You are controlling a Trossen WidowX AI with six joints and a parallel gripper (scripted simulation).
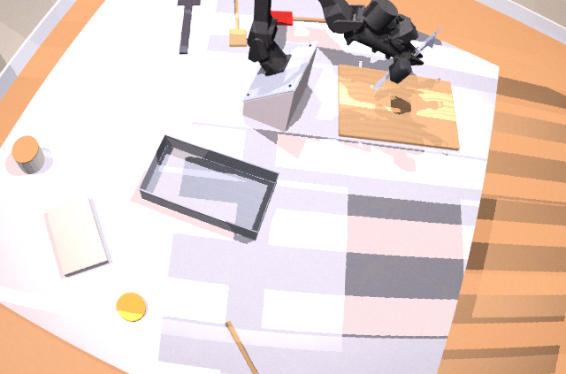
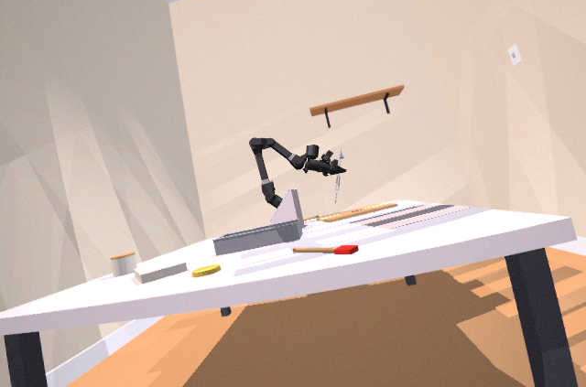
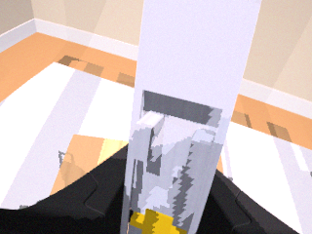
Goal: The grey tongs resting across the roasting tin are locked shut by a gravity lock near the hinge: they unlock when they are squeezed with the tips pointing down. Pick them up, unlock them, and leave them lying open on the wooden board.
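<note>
The yellow lock piece is 30 mm to the right of my gripper tip, 10 mm ahead of it and 10 mm above it. Also, from my gripper tip: wooden board 220 mm below; then roasting tin 450 mm ahead, 380 mm to the right, 200 mm below; then red spatula 370 mm to the right, 220 mm below, 190 mm behind.
</note>
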